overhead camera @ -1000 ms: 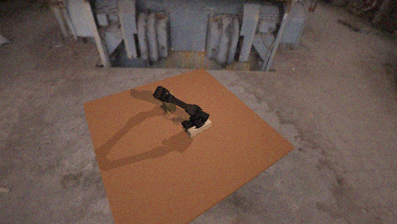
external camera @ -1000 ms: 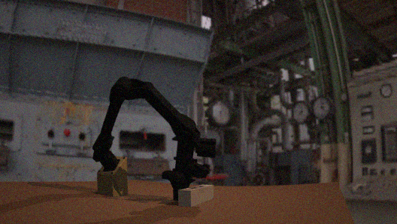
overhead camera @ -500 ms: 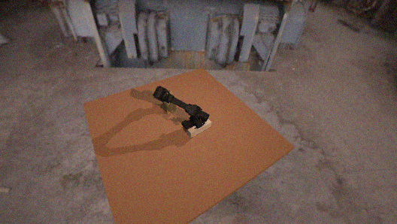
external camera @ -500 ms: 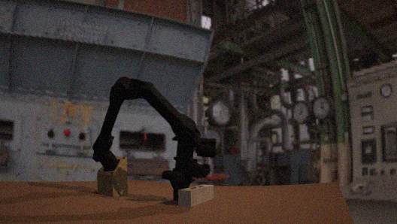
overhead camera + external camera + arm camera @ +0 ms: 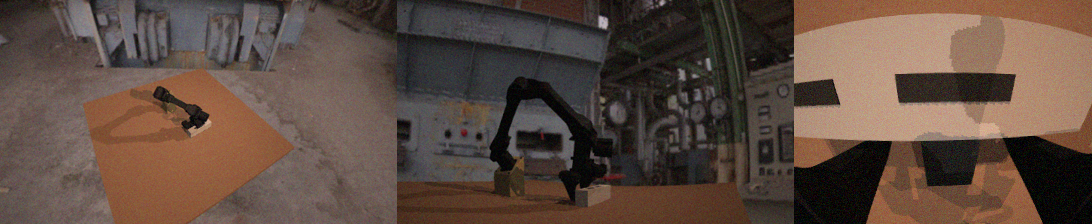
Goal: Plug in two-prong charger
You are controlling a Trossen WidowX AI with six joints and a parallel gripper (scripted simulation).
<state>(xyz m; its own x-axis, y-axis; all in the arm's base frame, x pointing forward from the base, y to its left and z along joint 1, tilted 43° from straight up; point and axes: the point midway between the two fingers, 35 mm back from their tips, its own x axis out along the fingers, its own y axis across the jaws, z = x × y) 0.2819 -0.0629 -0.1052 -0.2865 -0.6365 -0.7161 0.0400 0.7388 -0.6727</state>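
Now: the dark charger 2 cm ahead of my gripper tip and 1 cm above it.
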